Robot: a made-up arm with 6 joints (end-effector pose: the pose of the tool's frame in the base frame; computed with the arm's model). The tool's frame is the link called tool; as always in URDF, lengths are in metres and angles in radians.
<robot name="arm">
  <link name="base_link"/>
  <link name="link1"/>
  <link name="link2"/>
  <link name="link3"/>
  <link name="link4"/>
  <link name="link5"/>
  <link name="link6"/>
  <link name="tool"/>
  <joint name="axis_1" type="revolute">
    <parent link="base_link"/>
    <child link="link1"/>
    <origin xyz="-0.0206 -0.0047 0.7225"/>
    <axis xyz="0 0 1"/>
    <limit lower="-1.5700" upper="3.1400"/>
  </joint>
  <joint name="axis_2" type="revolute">
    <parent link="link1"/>
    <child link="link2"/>
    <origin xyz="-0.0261 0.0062 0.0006" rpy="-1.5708 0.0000 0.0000"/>
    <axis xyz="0 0 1"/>
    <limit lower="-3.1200" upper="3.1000"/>
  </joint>
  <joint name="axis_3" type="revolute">
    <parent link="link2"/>
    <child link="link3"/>
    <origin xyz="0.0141 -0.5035 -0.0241" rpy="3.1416 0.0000 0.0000"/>
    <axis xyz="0 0 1"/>
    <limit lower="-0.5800" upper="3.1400"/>
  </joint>
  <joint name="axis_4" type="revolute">
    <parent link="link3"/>
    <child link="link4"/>
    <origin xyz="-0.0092 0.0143 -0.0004" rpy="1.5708 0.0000 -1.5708"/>
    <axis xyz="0 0 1"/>
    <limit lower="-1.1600" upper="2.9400"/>
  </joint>
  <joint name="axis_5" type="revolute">
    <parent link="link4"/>
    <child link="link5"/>
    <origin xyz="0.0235 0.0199 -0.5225" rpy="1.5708 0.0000 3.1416"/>
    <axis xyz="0 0 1"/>
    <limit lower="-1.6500" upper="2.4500"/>
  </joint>
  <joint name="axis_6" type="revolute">
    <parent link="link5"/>
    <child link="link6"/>
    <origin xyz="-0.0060 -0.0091 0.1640" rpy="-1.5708 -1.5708 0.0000"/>
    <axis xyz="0 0 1"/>
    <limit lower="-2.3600" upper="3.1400"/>
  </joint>
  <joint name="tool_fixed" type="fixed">
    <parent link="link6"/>
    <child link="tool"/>
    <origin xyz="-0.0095 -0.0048 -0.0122" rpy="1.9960 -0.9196 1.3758"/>
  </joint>
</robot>
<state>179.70 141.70 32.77 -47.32 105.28 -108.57</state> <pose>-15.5 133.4 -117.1 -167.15 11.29 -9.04</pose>
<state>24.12 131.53 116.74 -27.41 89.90 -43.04</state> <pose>800.7 176.0 181.5 -118.70 54.11 -148.96</pose>
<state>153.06 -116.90 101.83 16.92 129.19 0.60</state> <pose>809.5 -219.7 139.2 -99.08 -43.66 6.19</pose>
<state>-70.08 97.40 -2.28 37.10 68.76 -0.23</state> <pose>-3.8 -524.0 101.7 -101.88 -62.67 173.99</pose>
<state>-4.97 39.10 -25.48 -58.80 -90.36 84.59</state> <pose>334.2 -112.4 583.1 -158.98 -13.25 -27.85</pose>
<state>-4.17 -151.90 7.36 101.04 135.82 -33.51</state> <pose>-827.9 64.7 289.7 140.17 26.76 -125.12</pose>
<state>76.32 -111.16 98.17 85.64 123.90 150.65</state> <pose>-185.9 -829.6 124.8 6.09 2.04 -81.82</pose>
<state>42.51 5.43 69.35 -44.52 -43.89 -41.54</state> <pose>342.7 175.3 1635.8 -126.81 10.31 -68.89</pose>
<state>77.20 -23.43 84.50 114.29 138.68 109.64</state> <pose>-202.5 -526.1 1614.1 -162.15 -47.27 -1.01</pose>
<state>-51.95 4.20 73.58 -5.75 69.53 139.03</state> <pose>-49.2 -309.0 1715.0 -101.71 12.94 -16.60</pose>
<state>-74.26 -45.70 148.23 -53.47 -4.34 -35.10</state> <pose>-366.0 863.6 1094.7 24.21 -14.40 -116.00</pose>
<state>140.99 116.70 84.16 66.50 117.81 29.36</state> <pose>-703.4 659.6 356.9 -0.21 23.49 23.85</pose>
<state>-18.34 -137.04 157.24 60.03 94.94 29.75</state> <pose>-63.8 -103.4 -46.4 -26.10 -12.57 -157.92</pose>
